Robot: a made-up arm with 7 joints.
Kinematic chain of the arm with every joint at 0, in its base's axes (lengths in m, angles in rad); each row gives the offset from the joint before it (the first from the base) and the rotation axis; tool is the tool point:
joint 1: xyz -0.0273 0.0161 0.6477 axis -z
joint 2: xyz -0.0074 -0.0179 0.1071 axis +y
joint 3: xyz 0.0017 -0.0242 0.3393 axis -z
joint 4: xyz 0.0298 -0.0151 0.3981 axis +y
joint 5: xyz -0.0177 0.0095 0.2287 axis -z
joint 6: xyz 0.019 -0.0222 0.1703 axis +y
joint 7: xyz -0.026 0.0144 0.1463 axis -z
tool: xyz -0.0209 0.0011 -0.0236
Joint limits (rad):
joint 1: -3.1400..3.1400
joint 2: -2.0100..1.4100
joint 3: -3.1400..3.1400
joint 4: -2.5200..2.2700
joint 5: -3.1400..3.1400
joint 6: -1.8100..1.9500
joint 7: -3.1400..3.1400
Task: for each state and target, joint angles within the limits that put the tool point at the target. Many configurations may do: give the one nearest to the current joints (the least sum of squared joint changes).
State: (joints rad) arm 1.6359 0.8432 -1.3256 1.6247 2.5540 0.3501 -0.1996
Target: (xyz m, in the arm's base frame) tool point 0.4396 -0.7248 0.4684
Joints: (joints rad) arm 1.4074 1.4100 -0.7718 1.6193 2.5258 0.4300 -0.1840
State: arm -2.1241 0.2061 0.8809 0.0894 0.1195 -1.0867 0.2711
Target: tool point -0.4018 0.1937 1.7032
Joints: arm -2.2325 0.5046 1.0134 -0.4928 0.1602 -1.3518 0.2632
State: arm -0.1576 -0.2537 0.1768 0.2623 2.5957 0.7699 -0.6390
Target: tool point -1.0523 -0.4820 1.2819
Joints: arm -0.4008 -1.0554 0.1649 -0.0540 2.5857 0.8540 -0.6459
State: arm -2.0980 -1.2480 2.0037 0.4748 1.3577 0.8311 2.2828
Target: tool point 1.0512 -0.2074 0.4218
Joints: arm -2.6033 -1.6391 2.0037 0.8256 1.2897 0.8762 2.2787
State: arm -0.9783 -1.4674 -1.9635 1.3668 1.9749 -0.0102 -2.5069
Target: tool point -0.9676 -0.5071 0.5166
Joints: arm -0.8844 -1.6103 -2.0146 1.1202 1.9779 0.0119 -2.4998
